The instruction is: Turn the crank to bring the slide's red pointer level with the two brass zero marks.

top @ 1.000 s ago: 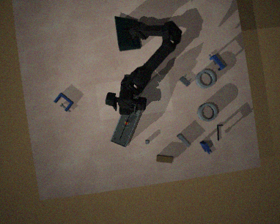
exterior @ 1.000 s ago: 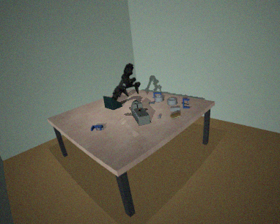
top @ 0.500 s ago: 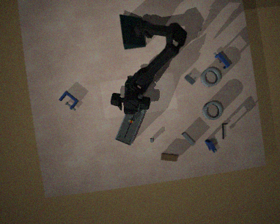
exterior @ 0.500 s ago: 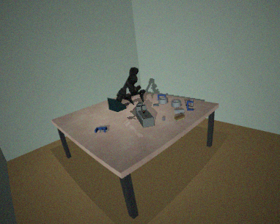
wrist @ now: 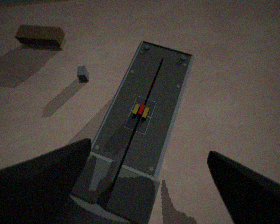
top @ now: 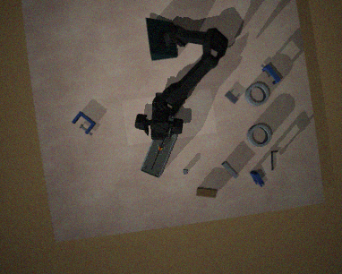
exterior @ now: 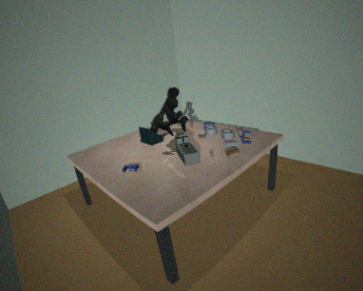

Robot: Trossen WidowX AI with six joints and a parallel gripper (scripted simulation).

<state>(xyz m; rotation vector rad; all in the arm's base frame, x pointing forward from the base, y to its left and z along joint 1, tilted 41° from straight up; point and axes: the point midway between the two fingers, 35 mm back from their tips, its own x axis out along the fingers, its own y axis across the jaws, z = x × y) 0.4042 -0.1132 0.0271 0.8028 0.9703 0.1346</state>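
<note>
My gripper tip is 110 mm past the dark handle, 90 mm above it and 80 mm to the right of it. Also, from my gripper tip: small grey cube (180 mm ahead, 140 mm below, 100 mm to the left); then red pointer (70 mm below, 60 mm ahead); then brown block (280 mm ahead, 180 mm to the left, 130 mm below).
</note>
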